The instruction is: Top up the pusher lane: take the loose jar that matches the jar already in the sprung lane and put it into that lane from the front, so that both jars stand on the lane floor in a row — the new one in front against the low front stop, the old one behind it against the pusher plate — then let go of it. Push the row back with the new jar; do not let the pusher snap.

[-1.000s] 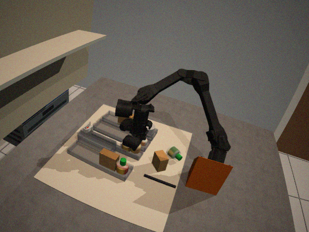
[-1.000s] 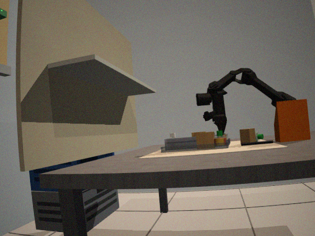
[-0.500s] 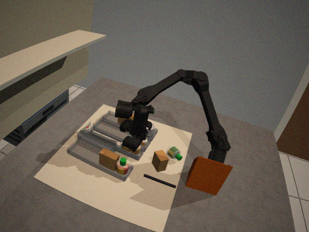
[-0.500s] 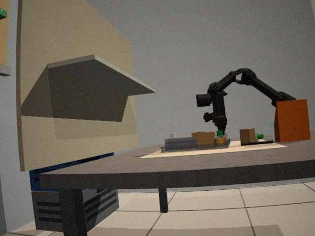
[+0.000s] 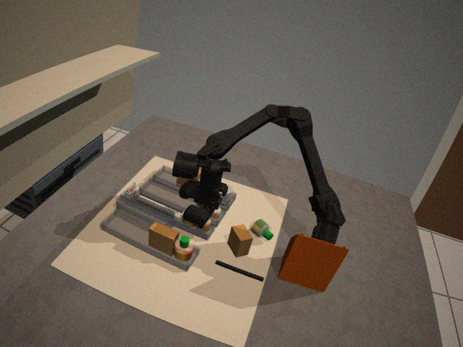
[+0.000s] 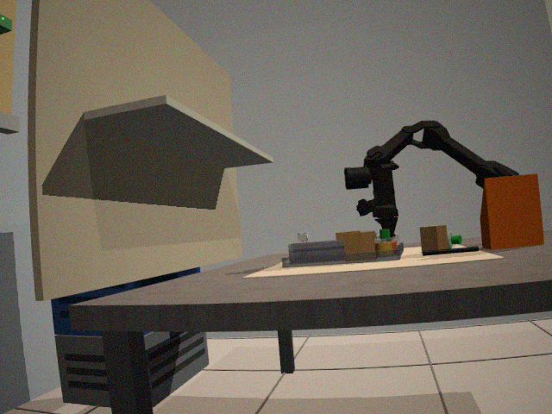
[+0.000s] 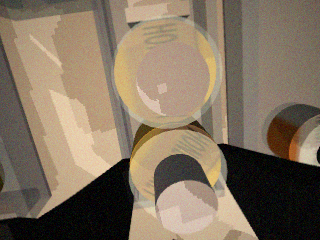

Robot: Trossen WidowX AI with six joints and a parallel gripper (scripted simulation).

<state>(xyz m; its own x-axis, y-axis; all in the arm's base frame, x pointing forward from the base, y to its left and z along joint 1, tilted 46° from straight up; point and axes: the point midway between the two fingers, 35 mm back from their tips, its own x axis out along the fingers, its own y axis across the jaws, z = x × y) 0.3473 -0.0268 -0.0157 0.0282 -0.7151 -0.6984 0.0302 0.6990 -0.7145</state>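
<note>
The sprung lane is 15 cm ahead of my gripper tip, 2 cm to the left of it and 1 cm below it. Round my gripper tip: black bar (15 cm behind, 10 cm to the left, 3 cm below).
</note>
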